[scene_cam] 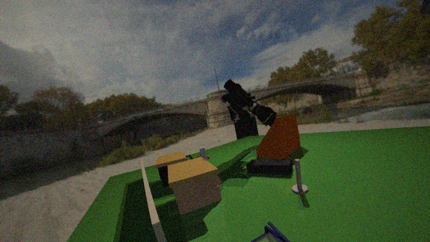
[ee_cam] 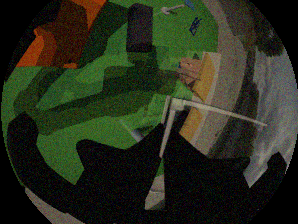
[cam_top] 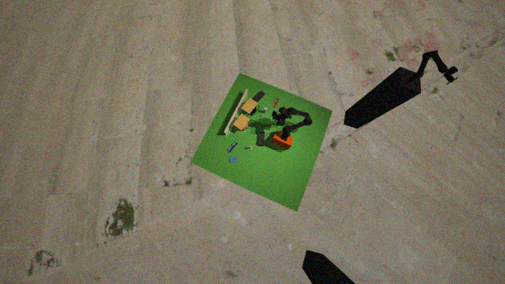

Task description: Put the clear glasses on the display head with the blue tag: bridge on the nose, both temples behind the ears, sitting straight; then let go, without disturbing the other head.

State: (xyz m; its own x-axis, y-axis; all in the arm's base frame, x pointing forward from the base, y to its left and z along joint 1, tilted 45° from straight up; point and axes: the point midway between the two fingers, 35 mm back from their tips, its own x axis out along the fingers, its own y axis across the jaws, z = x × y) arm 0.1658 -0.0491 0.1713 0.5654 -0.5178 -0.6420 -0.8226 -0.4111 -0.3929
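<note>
Right now the display head is 300 mm ahead of my gripper tip, 160 mm below it and 100 mm to the left of it. The rest, counted from my gripper tip: small blue square: 520 mm to the left, 290 mm ahead, 210 mm below; then grey peg: 330 mm to the left, 190 mm below, 140 mm ahead; then pale strip: 430 mm ahead, 160 mm below, 30 mm to the right.
</note>
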